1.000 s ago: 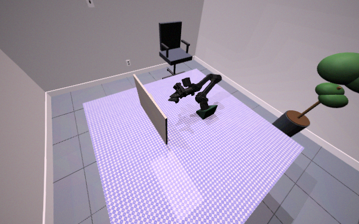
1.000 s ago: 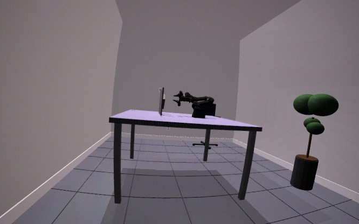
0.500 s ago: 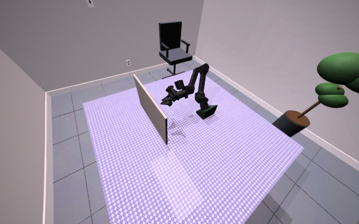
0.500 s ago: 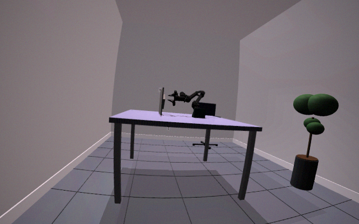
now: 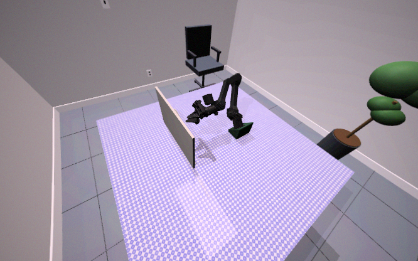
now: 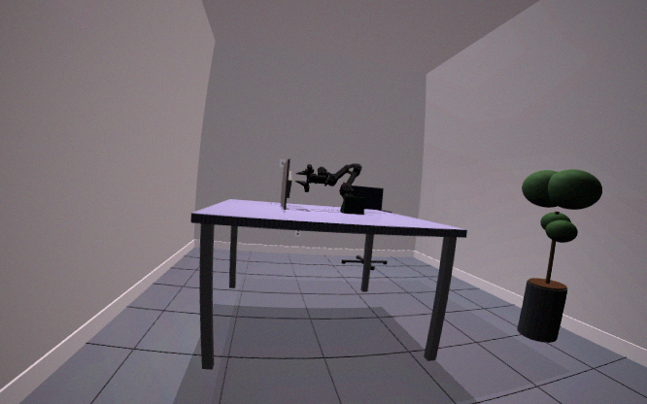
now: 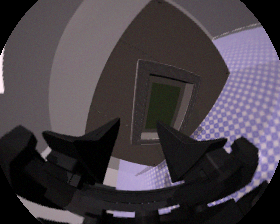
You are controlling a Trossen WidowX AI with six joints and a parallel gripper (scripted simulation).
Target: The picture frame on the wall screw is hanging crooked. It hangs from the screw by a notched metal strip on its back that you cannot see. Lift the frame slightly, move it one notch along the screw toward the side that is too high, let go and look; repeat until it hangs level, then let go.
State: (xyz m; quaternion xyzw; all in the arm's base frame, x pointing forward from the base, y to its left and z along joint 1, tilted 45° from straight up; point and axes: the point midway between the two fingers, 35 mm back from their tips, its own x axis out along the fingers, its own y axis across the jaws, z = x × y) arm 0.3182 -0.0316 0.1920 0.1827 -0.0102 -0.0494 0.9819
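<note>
The picture frame lies 50 mm below my gripper tip, 50 mm ahead of it and 30 mm to the right of it. The rest, counted from my gripper tip: wall panel 60 mm ahead, 50 mm below, 30 mm to the right.
</note>
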